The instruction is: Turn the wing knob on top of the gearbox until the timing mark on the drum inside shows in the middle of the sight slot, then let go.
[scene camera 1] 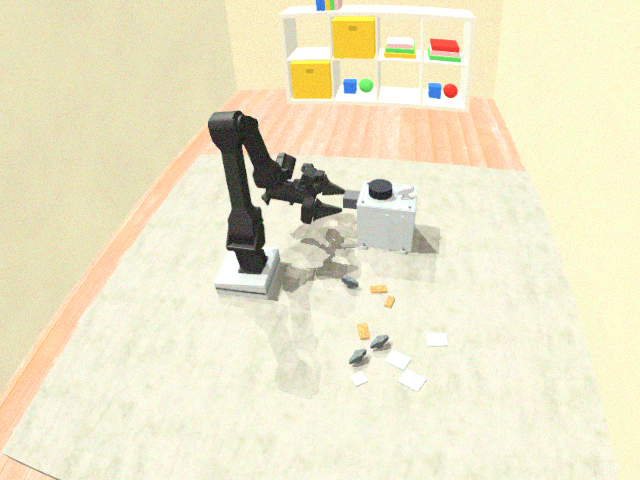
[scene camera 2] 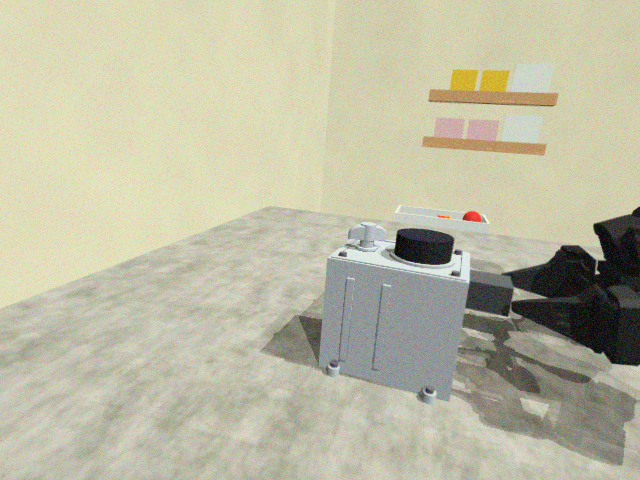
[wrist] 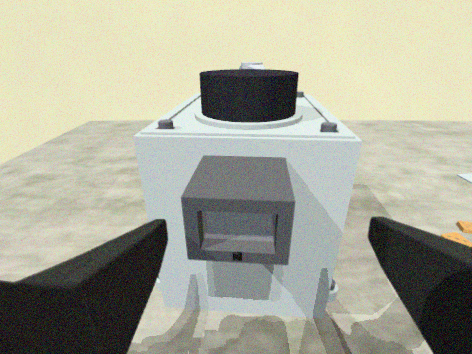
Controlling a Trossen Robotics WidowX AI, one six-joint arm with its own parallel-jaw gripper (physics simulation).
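Places are measured from the arm's base along level axes (x ahead, y left, z up), in centimetres.
Where they show: gripper, fingertip midpoint: point(scene camera 1: 344, 201) point(wrist: 267, 228); arm's base, origin of the base link: point(scene camera 1: 253, 264).
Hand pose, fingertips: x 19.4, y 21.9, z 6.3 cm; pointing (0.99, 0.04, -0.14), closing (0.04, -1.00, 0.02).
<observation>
Each offset is from my fingertips to the top centre of the thing. "pt": to the spot under its first point. Level surfaces: height alone.
The light grey gearbox @[dx +9.5, dy +1.0, dz +6.1 cm] point(scene camera 1: 386, 225) point(scene camera 2: 392, 325) point(wrist: 320, 170) stands upright on the mat. Its pale wing knob @[dx +16.2, dy +0.8, dz +6.1 cm] point(scene camera 1: 406, 193) point(scene camera 2: 367, 236) point(wrist: 251, 65) is on top, behind the black round cap @[pt dx +9.7, dy -0.9, dz +5.4 cm] point(scene camera 1: 380, 189) point(scene camera 2: 424, 246) point(wrist: 248, 95) in the wrist view, which mostly hides it. The dark hooded sight slot @[pt dx +0.5, dy +1.2, dz -0.4 cm] point(wrist: 238, 227) faces my gripper; its window looks plain grey, and no timing mark shows in it. A small black notch @[pt dx -0.3, dy +1.2, dz -1.3 cm] point(wrist: 237, 256) is on the lower frame. My gripper point(scene camera 1: 342, 200) point(scene camera 2: 507, 290) point(wrist: 267, 228) is open and empty, level with the hood and just in front of it.
Orange pieces @[dx +12.1, dy -20.6, dz -10.4 cm] point(scene camera 1: 378, 289) @[dx +10.6, dy -34.3, dz -10.4 cm] point(scene camera 1: 363, 331), dark stones @[dx +4.9, dy -20.4, dz -8.3 cm] point(scene camera 1: 349, 281) @[dx +14.8, dy -37.5, dz -8.3 cm] point(scene camera 1: 379, 341) and white squares @[dx +27.6, dy -34.2, dz -10.8 cm] point(scene camera 1: 436, 339) @[dx +23.0, dy -45.8, dz -10.8 cm] point(scene camera 1: 412, 380) lie on the mat @[dz -11.1 cm] point(scene camera 1: 180, 413). A white tray point(scene camera 2: 439, 223) with a red ball stands beyond the gearbox in scene camera 2. A white shelf unit point(scene camera 1: 377, 12) stands at the far wall.
</observation>
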